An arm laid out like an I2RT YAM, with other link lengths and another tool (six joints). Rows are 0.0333 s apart.
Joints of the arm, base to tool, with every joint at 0 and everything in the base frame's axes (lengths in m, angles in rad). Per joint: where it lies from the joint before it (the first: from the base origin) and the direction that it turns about. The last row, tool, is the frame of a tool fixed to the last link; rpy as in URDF.
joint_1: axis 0 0 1 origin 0.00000 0.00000 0.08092
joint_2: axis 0 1 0 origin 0.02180 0.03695 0.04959
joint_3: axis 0 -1 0 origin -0.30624 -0.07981 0.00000
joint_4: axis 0 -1 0 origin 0.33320 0.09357 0.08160
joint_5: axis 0 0 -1 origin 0.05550 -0.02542 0.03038
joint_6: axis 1 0 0 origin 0.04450 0.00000 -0.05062
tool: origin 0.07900 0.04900 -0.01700 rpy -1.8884 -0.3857 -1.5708
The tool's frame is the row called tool.
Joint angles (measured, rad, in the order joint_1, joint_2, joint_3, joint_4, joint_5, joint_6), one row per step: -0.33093, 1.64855, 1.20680, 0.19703, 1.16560, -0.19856; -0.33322, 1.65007, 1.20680, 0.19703, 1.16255, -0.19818; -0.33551, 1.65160, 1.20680, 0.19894, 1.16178, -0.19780; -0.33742, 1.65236, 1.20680, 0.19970, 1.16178, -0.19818; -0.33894, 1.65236, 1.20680, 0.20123, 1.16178, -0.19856; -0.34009, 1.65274, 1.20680, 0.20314, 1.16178, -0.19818; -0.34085, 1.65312, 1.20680, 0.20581, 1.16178, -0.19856; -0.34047, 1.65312, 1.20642, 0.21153, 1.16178, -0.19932; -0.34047, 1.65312, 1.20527, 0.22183, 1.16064, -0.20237; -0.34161, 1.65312, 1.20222, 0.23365, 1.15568, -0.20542; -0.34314, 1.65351, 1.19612, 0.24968, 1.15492, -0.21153; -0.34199, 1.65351, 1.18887, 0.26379, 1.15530, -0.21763; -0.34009, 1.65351, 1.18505, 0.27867, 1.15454, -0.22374; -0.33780, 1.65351, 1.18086, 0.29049, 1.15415, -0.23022
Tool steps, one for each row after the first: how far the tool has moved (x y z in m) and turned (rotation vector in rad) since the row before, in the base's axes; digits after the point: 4 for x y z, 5 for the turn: 0.0001, -0.0010, -0.0008, 0.00122, 0.00082, 0.00063; -0.0001, -0.0011, -0.0005, 0.00008, -0.00080, -0.00158; -0.0003, -0.0009, -0.0003, -0.00002, 0.00038, -0.00187; -0.0003, -0.0007, 0.0002, -0.00053, -0.00107, -0.00148; -0.0001, -0.0006, 0.0001, -0.00049, -0.00182, -0.00119; 0.0001, -0.0004, 0.0001, -0.00079, -0.00178, -0.00072; 0.0004, 0.0000, 0.0005, -0.00183, -0.00428, 0.00045; 0.0006, -0.0001, 0.0007, -0.00299, -0.00568, 0.00139; 0.0006, -0.0004, -0.0001, -0.00210, -0.00560, 0.00397; -0.0001, -0.0008, -0.0012, -0.00345, -0.00297, -0.00027; 0.0000, 0.0005, -0.0017, -0.00277, -0.00037, 0.00128; 0.0008, 0.0007, 0.0000, -0.00397, -0.00440, 0.00312; 0.0006, 0.0010, -0.0006, -0.00293, -0.00077, 0.00316
